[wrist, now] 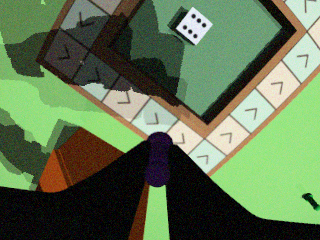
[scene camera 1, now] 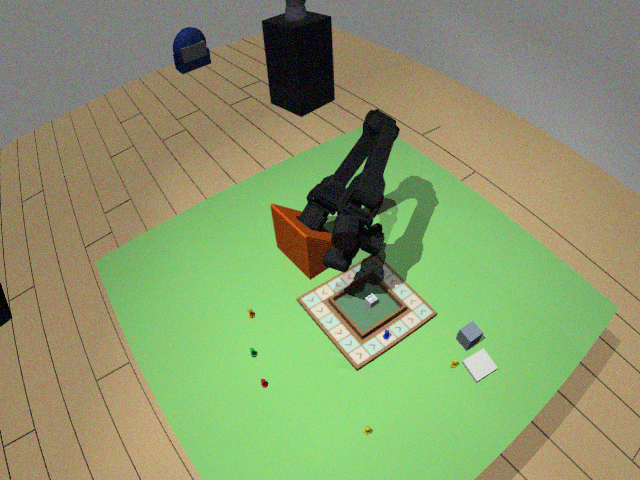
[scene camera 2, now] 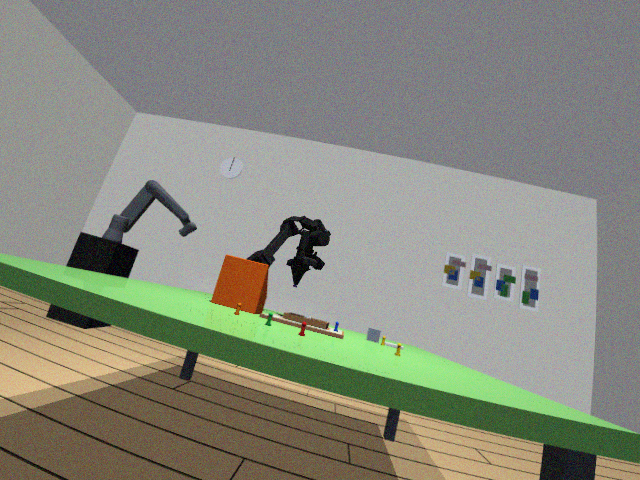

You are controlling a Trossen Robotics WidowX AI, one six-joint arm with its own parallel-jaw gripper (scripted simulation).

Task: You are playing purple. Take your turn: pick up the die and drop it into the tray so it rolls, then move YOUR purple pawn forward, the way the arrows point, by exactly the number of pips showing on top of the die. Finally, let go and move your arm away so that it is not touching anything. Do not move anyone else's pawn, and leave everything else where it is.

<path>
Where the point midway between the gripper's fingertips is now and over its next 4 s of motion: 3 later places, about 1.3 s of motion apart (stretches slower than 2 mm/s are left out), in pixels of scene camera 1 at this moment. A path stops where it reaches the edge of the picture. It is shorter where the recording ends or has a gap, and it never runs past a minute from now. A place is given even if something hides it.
My gripper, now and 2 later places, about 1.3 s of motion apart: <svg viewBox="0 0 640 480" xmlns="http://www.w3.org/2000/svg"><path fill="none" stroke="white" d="M349 261L339 322L339 323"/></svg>
</path>
